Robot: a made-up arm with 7 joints.
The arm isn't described. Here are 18 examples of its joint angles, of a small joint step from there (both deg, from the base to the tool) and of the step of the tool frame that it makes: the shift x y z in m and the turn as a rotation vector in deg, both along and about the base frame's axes.
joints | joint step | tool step
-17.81 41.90 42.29 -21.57 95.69 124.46 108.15 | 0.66 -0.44 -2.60 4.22 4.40 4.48 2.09 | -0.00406 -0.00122 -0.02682 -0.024 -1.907 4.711
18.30 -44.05 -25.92 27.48 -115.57 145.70 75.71 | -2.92 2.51 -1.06 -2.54 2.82 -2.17 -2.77 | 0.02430 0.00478 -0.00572 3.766 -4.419 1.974
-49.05 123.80 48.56 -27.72 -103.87 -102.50 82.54 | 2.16 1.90 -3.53 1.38 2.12 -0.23 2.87 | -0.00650 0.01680 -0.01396 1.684 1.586 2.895
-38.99 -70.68 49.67 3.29 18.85 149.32 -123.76 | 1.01 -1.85 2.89 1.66 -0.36 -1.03 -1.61 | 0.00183 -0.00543 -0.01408 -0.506 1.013 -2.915
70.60 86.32 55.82 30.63 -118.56 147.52 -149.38 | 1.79 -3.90 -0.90 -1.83 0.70 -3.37 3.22 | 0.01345 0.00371 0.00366 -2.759 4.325 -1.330
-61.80 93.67 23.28 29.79 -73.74 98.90 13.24 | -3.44 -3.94 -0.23 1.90 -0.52 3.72 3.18 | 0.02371 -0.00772 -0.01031 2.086 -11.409 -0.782
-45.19 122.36 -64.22 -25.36 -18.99 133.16 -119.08 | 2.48 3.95 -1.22 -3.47 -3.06 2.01 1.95 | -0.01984 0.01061 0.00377 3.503 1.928 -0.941
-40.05 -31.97 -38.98 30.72 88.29 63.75 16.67 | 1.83 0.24 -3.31 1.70 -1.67 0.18 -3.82 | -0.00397 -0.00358 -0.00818 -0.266 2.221 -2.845
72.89 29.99 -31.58 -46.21 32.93 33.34 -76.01 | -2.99 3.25 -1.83 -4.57 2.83 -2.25 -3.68 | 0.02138 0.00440 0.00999 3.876 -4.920 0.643
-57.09 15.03 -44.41 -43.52 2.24 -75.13 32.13 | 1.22 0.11 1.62 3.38 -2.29 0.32 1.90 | 0.00981 0.00430 -0.00325 1.410 5.159 -1.886
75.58 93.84 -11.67 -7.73 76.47 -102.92 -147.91 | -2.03 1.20 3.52 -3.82 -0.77 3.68 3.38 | 0.01910 0.00092 -0.00909 -3.596 4.637 -6.558
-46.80 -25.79 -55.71 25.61 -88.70 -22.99 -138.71 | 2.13 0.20 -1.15 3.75 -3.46 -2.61 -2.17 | 0.00305 -0.00899 -0.01952 1.679 1.634 -1.399
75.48 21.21 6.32 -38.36 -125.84 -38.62 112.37 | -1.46 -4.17 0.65 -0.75 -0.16 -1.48 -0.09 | 0.00938 -0.01995 0.02173 -2.586 -3.930 -3.390
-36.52 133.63 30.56 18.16 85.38 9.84 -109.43 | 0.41 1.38 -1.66 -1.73 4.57 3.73 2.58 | 0.00300 0.01160 0.00314 -1.928 5.919 0.346
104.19 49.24 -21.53 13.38 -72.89 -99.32 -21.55 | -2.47 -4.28 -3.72 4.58 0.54 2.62 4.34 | 0.00007 -0.00751 -0.01626 1.485 -7.335 8.978
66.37 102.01 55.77 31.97 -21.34 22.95 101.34 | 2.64 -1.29 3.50 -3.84 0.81 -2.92 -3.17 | 0.01529 0.00733 -0.02254 5.550 6.908 1.270
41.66 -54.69 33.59 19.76 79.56 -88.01 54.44 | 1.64 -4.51 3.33 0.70 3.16 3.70 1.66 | -0.01907 -0.00301 0.00556 2.063 -0.519 5.180
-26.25 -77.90 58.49 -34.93 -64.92 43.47 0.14 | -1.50 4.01 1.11 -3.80 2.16 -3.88 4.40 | -0.02960 0.00181 0.00125 3.192 2.751 10.283
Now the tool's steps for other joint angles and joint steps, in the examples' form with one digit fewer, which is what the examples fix.
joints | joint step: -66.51 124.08 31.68 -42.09 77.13 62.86 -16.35 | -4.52 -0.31 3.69 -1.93 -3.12 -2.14 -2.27
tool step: 0.0036 -0.0101 0.0149 -1.17 -3.11 -0.93
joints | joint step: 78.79 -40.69 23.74 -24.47 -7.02 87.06 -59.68 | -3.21 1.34 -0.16 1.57 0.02 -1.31 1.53
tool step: -0.0072 -0.0034 -0.0012 0.46 -0.59 0.04
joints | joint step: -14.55 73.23 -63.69 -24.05 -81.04 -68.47 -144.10 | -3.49 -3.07 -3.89 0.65 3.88 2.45 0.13
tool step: 0.0289 -0.0245 0.0272 -6.40 -6.28 -1.55
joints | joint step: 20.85 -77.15 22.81 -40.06 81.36 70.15 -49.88 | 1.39 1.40 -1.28 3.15 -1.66 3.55 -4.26
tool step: 0.0111 -0.0047 -0.0132 -0.24 -1.39 -0.33
